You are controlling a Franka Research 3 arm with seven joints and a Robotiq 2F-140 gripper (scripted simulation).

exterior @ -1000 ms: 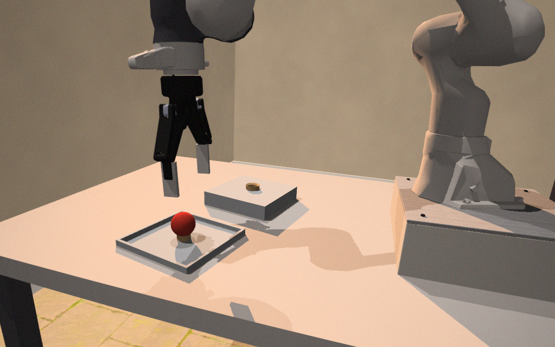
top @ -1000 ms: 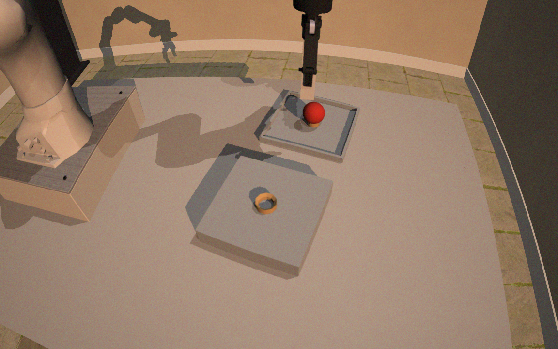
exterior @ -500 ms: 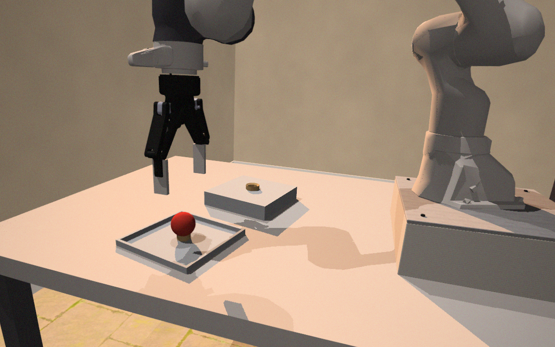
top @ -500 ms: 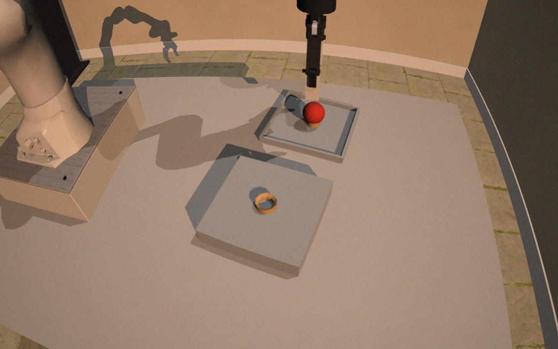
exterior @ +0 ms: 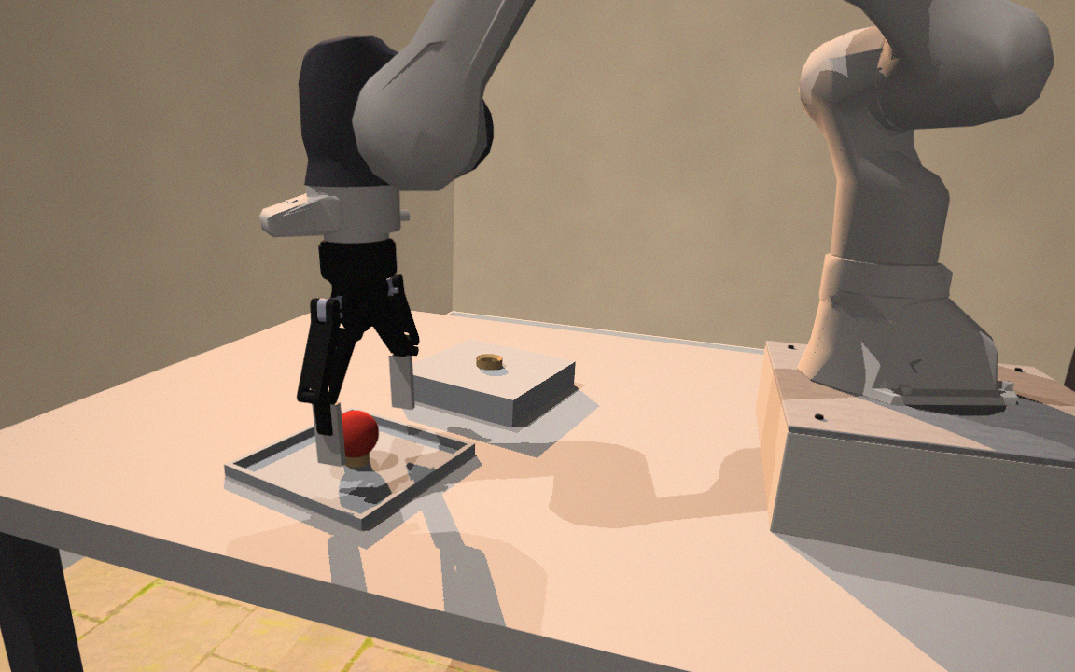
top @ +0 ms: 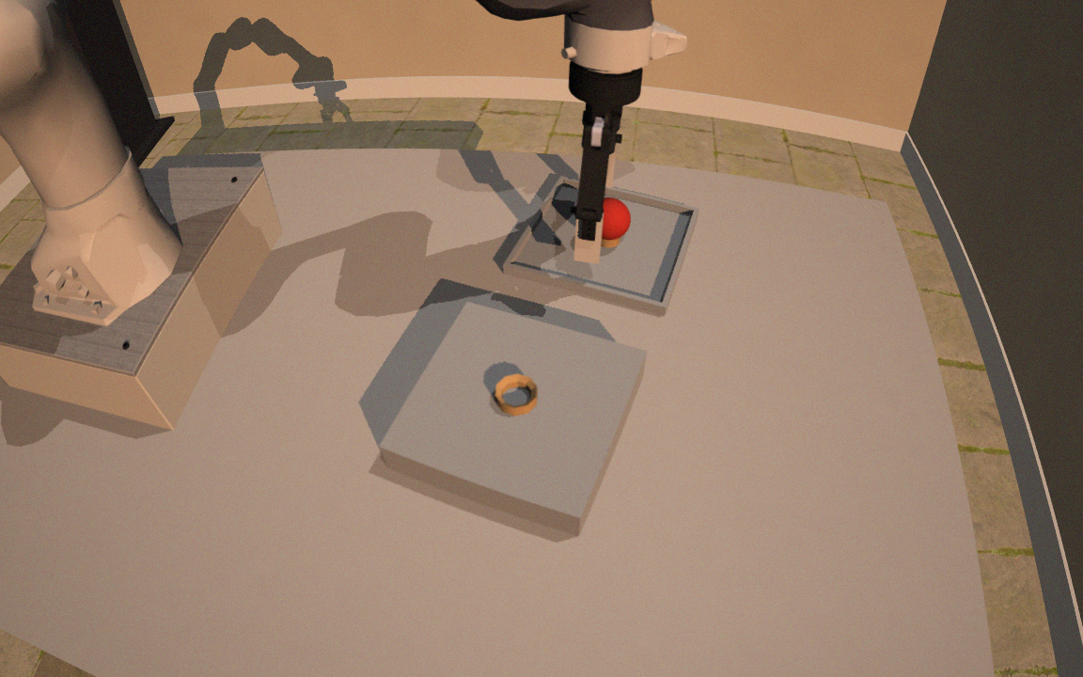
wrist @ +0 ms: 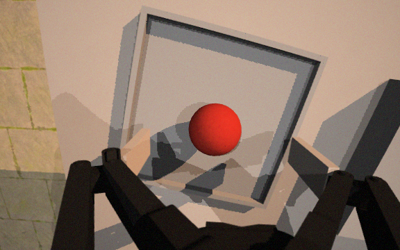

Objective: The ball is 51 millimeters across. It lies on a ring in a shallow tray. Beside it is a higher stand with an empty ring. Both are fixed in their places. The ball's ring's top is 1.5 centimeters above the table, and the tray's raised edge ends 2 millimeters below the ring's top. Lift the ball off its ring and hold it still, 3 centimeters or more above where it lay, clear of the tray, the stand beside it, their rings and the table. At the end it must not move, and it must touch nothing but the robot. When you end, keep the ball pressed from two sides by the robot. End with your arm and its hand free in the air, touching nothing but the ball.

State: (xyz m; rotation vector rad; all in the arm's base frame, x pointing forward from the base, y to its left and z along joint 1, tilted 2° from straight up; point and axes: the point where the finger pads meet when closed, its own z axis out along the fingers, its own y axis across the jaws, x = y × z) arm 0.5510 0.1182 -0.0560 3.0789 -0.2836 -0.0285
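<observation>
Now: hand 2 cm short of the red ball and 1 cm above it. The rest, counted from my hand: tray 4 cm below, 2 cm ahead; then grey stand 25 cm to the right, 8 cm behind, 2 cm below.
</observation>
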